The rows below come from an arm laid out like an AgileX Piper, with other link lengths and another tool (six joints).
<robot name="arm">
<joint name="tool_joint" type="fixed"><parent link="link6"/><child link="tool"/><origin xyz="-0.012 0.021 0.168" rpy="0 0.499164 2.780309"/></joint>
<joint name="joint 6" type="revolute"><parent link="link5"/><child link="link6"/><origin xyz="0 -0.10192 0" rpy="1.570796 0 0"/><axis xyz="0 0 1"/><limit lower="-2.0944" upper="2.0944"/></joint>
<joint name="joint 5" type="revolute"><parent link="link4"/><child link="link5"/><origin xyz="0 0 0" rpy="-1.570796 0 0"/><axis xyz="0 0 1"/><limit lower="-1.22" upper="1.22"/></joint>
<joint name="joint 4" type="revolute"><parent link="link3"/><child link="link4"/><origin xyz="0.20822 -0.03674 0" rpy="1.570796 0 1.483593"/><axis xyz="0 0 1"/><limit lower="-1.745" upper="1.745"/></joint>
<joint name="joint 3" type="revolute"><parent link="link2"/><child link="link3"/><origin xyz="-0.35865 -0.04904 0" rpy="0 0 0"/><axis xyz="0 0 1"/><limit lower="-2.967" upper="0"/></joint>
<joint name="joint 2" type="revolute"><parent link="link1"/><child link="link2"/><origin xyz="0 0 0" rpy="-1.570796 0 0"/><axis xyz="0 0 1"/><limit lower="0" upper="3.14"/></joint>
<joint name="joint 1" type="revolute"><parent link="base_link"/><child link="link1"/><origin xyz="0 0 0.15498" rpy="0 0 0"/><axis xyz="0 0 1"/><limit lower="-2.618" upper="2.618"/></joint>
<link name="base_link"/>
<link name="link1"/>
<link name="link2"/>
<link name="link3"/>
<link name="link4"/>
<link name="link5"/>
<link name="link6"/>
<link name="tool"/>
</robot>
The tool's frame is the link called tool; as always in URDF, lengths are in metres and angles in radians.
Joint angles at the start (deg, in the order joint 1, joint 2, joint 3, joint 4, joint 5, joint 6): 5.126 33.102 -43.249 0.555 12.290 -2.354
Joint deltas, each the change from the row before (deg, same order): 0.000 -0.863 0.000 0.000 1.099 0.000; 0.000 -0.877 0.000 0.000 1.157 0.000; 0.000 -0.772 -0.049 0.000 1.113 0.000; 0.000 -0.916 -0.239 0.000 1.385 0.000; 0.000 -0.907 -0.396 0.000 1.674 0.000; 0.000 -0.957 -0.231 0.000 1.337 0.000; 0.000 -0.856 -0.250 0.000 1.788 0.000; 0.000 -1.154 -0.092 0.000 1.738 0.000; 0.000 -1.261 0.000 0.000 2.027 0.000; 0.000 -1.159 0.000 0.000 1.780 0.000; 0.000 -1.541 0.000 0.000 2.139 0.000; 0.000 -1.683 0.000 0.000 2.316 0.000; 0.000 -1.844 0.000 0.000 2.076 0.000
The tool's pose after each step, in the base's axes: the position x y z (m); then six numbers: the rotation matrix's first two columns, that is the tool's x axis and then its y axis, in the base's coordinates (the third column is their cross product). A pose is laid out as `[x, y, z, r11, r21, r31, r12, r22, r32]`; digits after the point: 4 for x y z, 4 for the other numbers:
[0.1865, 0.0388, 0.4873, -0.5439, 0.2877, 0.7883, 0.0672, -0.9215, 0.3826]
[0.1819, 0.0384, 0.4847, -0.5401, 0.2880, 0.7908, 0.0692, -0.9213, 0.3827]
[0.1778, 0.0381, 0.4823, -0.5361, 0.2883, 0.7934, 0.0713, -0.9211, 0.3828]
[0.1727, 0.0377, 0.4806, -0.5330, 0.2885, 0.7954, 0.0731, -0.9209, 0.3830]
[0.1674, 0.0373, 0.4786, -0.5280, 0.2889, 0.7986, 0.0758, -0.9206, 0.3831]
[0.1620, 0.0369, 0.4770, -0.5260, 0.2890, 0.7999, 0.0769, -0.9205, 0.3832]
[0.1572, 0.0365, 0.4730, -0.5165, 0.2898, 0.8057, 0.0817, -0.9200, 0.3833]
[0.1511, 0.0361, 0.4687, -0.5097, 0.2904, 0.8099, 0.0853, -0.9196, 0.3834]
[0.1446, 0.0356, 0.4625, -0.4990, 0.2913, 0.8162, 0.0907, -0.9191, 0.3835]
[0.1387, 0.0351, 0.4570, -0.4902, 0.2921, 0.8212, 0.0950, -0.9186, 0.3835]
[0.1308, 0.0345, 0.4506, -0.4818, 0.2928, 0.8259, 0.0993, -0.9182, 0.3835]
[0.1223, 0.0338, 0.4435, -0.4728, 0.2936, 0.8308, 0.1038, -0.9177, 0.3834]
[0.1131, 0.0331, 0.4375, -0.4695, 0.2939, 0.8325, 0.1057, -0.9175, 0.3835]

